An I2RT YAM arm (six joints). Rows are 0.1 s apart.
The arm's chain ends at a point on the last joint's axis. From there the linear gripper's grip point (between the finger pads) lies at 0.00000 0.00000 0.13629 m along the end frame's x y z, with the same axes.
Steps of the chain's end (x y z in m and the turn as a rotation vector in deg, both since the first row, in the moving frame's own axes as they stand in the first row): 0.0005 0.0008 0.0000 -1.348 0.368 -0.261; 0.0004 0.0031 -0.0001 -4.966 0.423 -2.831; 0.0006 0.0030 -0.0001 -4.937 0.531 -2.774; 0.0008 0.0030 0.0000 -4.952 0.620 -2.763; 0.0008 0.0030 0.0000 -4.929 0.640 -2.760; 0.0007 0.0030 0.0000 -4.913 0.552 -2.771; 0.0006 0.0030 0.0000 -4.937 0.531 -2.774; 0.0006 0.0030 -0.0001 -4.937 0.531 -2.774; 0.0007 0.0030 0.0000 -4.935 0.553 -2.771; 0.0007 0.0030 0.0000 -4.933 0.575 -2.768; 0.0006 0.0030 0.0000 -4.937 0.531 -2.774; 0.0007 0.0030 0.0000 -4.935 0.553 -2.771
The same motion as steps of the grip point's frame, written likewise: 0.0014 0.0040 0.0000 -1.348 0.368 -0.261; 0.0017 0.0149 -0.0006 -4.966 0.423 -2.831; 0.0021 0.0147 -0.0006 -4.937 0.531 -2.774; 0.0026 0.0147 -0.0005 -4.952 0.620 -2.763; 0.0026 0.0147 -0.0005 -4.929 0.640 -2.760; 0.0023 0.0146 -0.0005 -4.913 0.552 -2.771; 0.0021 0.0147 -0.0005 -4.937 0.531 -2.774; 0.0021 0.0147 -0.0006 -4.937 0.531 -2.774; 0.0023 0.0147 -0.0005 -4.935 0.553 -2.771; 0.0023 0.0147 -0.0005 -4.933 0.575 -2.768; 0.0021 0.0147 -0.0005 -4.937 0.531 -2.774; 0.0023 0.0147 -0.0005 -4.935 0.553 -2.771
